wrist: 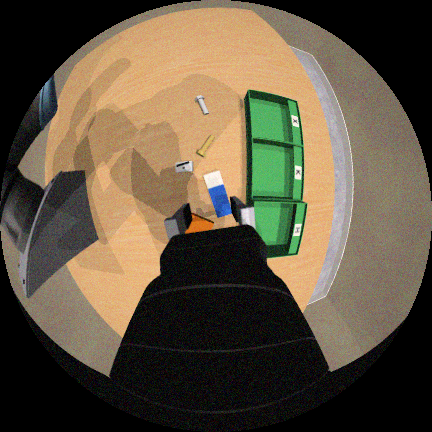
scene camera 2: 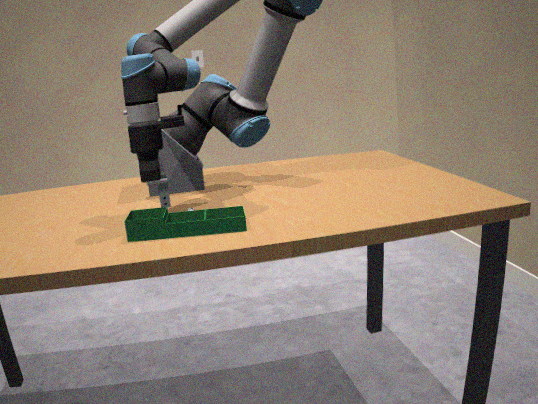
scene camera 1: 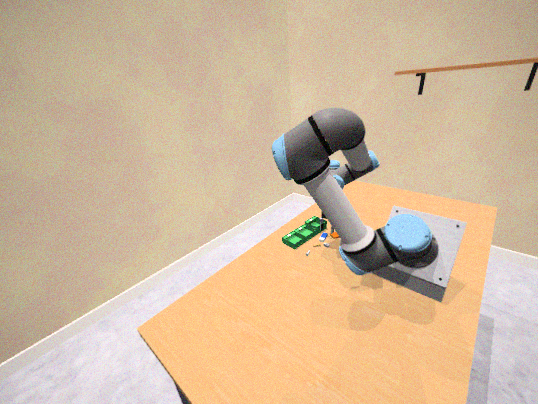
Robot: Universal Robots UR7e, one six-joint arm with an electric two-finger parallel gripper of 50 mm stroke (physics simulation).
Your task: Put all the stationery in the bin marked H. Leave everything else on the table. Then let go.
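Places are measured from the arm's base along level axes (x ahead, y left, z up), in metres.
Pixels of known places: gripper, fingertip midpoint: (wrist: 210,207) (scene camera 2: 165,203) (scene camera 1: 326,231); arm's base, origin of the base link: (wrist: 30,220) (scene camera 2: 176,139).
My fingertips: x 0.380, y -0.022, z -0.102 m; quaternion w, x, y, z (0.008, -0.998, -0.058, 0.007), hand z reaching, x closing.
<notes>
For each thing: its top centre in the pictures, then the offset to it from my fingertips. "*": a spot on its surface instead.
- white eraser, middle of its top: (wrist: 217,194) (scene camera 1: 323,236) 0.011 m ahead, 0.013 m left, 0.027 m down
- small silver pencil sharpener, middle of its top: (wrist: 183,166) (scene camera 1: 326,244) 0.037 m back, 0.056 m left, 0.029 m down
- green bin marked H, surface spot: (wrist: 295,243) * 0.129 m ahead, 0.059 m right, 0.002 m up
- orange object, middle of its top: (wrist: 195,232) (scene camera 1: 336,234) 0.026 m back, 0.045 m right, 0.030 m down
- brass screw-like piece, middle of its top: (wrist: 205,143) (scene camera 1: 316,243) 0.004 m back, 0.087 m left, 0.026 m down
- silver bolt, middle of its top: (wrist: 201,102) (scene camera 1: 308,251) 0.008 m back, 0.158 m left, 0.026 m down
A blue and white eraser (scene camera 1: 323,237) (wrist: 218,194) lies on the table, partly between and ahead of the fingers in the wrist view. A small silver pencil sharpener (scene camera 1: 326,245) (wrist: 184,166) lies beyond it to the left. My gripper (scene camera 2: 165,204) (wrist: 210,207) is open and empty, low above the table behind the bins in scene camera 2. The green bin marked H (scene camera 2: 145,231) (wrist: 295,243) is the nearest bin on the right in the wrist view; one finger hides part of it, and its visible floor is bare.
An orange object (scene camera 1: 335,234) (wrist: 199,224) lies near the left finger, partly hidden. A brass screw-like piece (scene camera 1: 317,245) (wrist: 205,146) and a silver bolt (scene camera 1: 308,253) (wrist: 202,105) lie farther out. Two more green bins (wrist: 298,187) (wrist: 294,132) adjoin bin H; their labels are blurred.
</notes>
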